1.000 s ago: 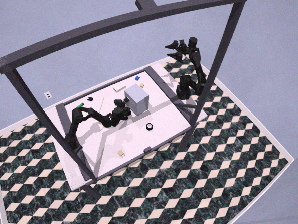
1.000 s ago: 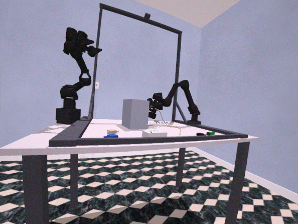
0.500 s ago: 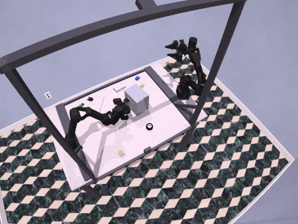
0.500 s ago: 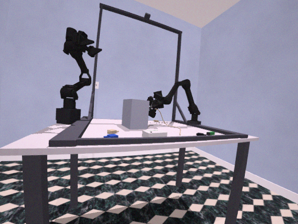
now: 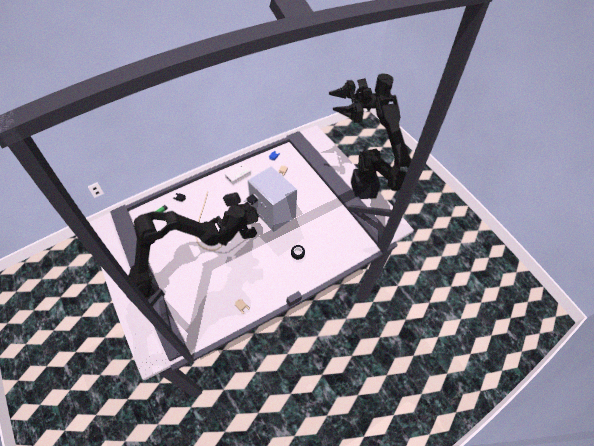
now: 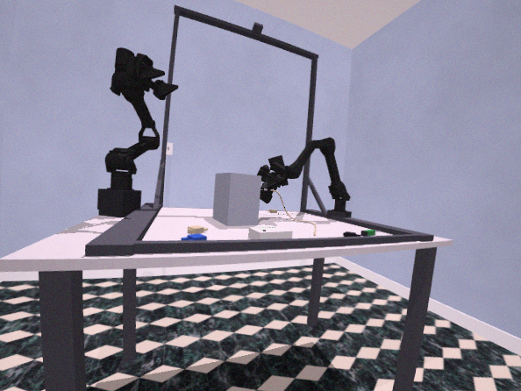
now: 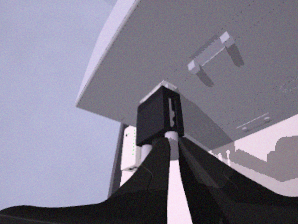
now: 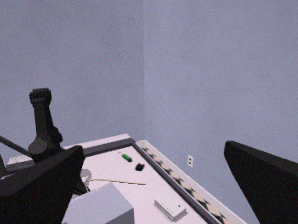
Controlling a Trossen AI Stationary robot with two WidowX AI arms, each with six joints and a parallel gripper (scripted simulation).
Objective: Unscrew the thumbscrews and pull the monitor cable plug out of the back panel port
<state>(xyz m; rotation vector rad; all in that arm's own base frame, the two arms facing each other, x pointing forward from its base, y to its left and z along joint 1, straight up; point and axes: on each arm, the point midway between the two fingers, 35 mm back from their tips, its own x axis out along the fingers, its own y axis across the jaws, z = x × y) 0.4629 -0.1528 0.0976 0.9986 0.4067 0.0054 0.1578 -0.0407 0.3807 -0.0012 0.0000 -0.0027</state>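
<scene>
Right now my left hand is 130 mm to the left of the grey box, 50 mm above it and 30 mm short of it.
</scene>
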